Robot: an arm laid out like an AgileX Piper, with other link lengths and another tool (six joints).
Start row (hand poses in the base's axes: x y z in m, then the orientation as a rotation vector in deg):
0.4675 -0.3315 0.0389 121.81 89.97 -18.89
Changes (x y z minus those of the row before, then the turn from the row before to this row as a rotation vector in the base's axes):
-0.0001 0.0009 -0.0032 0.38 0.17 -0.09
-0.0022 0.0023 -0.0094 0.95 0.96 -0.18
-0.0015 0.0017 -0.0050 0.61 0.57 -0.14
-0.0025 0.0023 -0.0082 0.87 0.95 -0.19
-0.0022 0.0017 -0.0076 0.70 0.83 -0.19
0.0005 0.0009 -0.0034 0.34 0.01 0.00
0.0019 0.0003 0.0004 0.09 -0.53 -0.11
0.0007 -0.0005 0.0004 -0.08 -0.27 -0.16
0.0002 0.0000 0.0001 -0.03 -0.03 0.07
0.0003 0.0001 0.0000 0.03 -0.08 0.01
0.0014 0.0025 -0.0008 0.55 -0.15 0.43
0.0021 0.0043 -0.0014 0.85 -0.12 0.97
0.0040 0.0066 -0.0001 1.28 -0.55 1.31
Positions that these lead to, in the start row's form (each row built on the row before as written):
0.4674 -0.3306 0.0357 122.20 90.16 -18.84
0.4652 -0.3283 0.0263 123.22 90.97 -19.29
0.4637 -0.3266 0.0213 123.89 91.44 -19.53
0.4612 -0.3243 0.0131 124.85 92.19 -20.03
0.4590 -0.3226 0.0055 125.67 92.79 -20.53
0.4595 -0.3217 0.0021 125.92 92.97 -20.29
0.4614 -0.3214 0.0025 125.99 92.62 -19.64
0.4621 -0.3219 0.0029 126.03 92.27 -19.43
0.4623 -0.3219 0.0030 125.94 92.31 -19.40
0.4626 -0.3218 0.0030 125.94 92.29 -19.28
0.4640 -0.3193 0.0022 125.94 92.94 -18.58
0.4661 -0.3150 0.0008 125.68 94.32 -17.53
0.4701 -0.3084 0.0007 125.33 96.04 -15.56

